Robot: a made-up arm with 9 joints. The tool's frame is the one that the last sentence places.
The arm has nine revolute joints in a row. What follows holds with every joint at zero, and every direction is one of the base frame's.
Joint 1 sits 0.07 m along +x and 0.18 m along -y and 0.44 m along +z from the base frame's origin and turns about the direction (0.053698, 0.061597, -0.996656), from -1.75 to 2.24 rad.
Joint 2 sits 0.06 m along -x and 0.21 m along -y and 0.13 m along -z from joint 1 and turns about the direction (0.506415, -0.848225, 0.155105), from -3.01 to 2.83 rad.
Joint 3 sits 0.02 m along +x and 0.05 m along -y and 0.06 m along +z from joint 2 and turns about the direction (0.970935, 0.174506, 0.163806), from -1.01 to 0.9 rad.
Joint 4 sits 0.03 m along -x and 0.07 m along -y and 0.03 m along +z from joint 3 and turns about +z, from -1.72 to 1.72 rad.
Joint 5 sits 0.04 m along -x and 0.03 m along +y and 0.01 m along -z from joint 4 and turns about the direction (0.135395, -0.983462, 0.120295), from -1.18 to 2.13 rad.
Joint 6 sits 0.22 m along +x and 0.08 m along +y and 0.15 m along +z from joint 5 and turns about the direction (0.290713, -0.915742, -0.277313), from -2.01 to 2.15 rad.
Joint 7 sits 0.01 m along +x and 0.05 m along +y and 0.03 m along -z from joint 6 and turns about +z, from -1.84 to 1.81 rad.
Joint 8 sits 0.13 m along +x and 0.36 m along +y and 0.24 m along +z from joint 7 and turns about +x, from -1.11 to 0.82 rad.
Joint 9 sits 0.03 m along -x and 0.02 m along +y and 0.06 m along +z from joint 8 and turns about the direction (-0.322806, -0.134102, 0.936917), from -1.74 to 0.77 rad.
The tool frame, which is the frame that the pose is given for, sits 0.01 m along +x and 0.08 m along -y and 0.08 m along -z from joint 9; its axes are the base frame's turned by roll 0.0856, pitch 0.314 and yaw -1.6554 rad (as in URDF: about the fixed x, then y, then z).
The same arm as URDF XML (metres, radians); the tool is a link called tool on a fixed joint. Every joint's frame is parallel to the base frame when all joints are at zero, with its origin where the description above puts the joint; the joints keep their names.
<robot name="arm">
  <joint name="tool_joint" type="fixed">
    <parent link="link9"/>
    <child link="tool"/>
    <origin xyz="0.0100 -0.0800 -0.0800" rpy="0.0856 0.3140 -1.6554"/>
  </joint>
  <joint name="joint 9" type="revolute">
    <parent link="link8"/>
    <child link="link9"/>
    <origin xyz="-0.0300 0.0200 0.0600" rpy="0.0000 0.0000 0.0000"/>
    <axis xyz="-0.322806 -0.134102 0.936917"/>
    <limit lower="-1.7400" upper="0.7700"/>
  </joint>
  <joint name="joint 8" type="revolute">
    <parent link="link7"/>
    <child link="link8"/>
    <origin xyz="0.1300 0.3600 0.2400" rpy="0.0000 0.0000 0.0000"/>
    <axis xyz="1 0 0"/>
    <limit lower="-1.1100" upper="0.8200"/>
  </joint>
  <joint name="joint 7" type="revolute">
    <parent link="link6"/>
    <child link="link7"/>
    <origin xyz="0.0100 0.0500 -0.0300" rpy="0.0000 0.0000 0.0000"/>
    <axis xyz="0 0 1"/>
    <limit lower="-1.8400" upper="1.8100"/>
  </joint>
  <joint name="joint 6" type="revolute">
    <parent link="link5"/>
    <child link="link6"/>
    <origin xyz="0.2200 0.0800 0.1500" rpy="0.0000 0.0000 0.0000"/>
    <axis xyz="0.290713 -0.915742 -0.277313"/>
    <limit lower="-2.0100" upper="2.1500"/>
  </joint>
  <joint name="joint 5" type="revolute">
    <parent link="link4"/>
    <child link="link5"/>
    <origin xyz="-0.0400 0.0300 -0.0100" rpy="0.0000 0.0000 0.0000"/>
    <axis xyz="0.135395 -0.983462 0.120295"/>
    <limit lower="-1.1800" upper="2.1300"/>
  </joint>
  <joint name="joint 4" type="revolute">
    <parent link="link3"/>
    <child link="link4"/>
    <origin xyz="-0.0300 -0.0700 0.0300" rpy="0.0000 0.0000 0.0000"/>
    <axis xyz="0 0 1"/>
    <limit lower="-1.7200" upper="1.7200"/>
  </joint>
  <joint name="joint 3" type="revolute">
    <parent link="link2"/>
    <child link="link3"/>
    <origin xyz="0.0200 -0.0500 0.0600" rpy="0.0000 0.0000 0.0000"/>
    <axis xyz="0.970935 0.174506 0.163806"/>
    <limit lower="-1.0100" upper="0.9000"/>
  </joint>
  <joint name="joint 2" type="revolute">
    <parent link="link1"/>
    <child link="link2"/>
    <origin xyz="-0.0600 -0.2100 -0.1300" rpy="0.0000 0.0000 0.0000"/>
    <axis xyz="0.506415 -0.848225 0.155105"/>
    <limit lower="-3.0100" upper="2.8300"/>
  </joint>
  <joint name="joint 1" type="revolute">
    <parent link="base"/>
    <child link="link1"/>
    <origin xyz="0.0700 -0.1800 0.4400" rpy="0.0000 0.0000 0.0000"/>
    <axis xyz="0.053698 0.061597 -0.996656"/>
    <limit lower="-1.7500" upper="2.2400"/>
  </joint>
  <link name="base"/>
  <link name="link1"/>
  <link name="link2"/>
  <link name="link3"/>
  <link name="link4"/>
  <link name="link5"/>
  <link name="link6"/>
  <link name="link7"/>
  <link name="link8"/>
  <link name="link9"/>
  <link name="tool"/>
</robot>

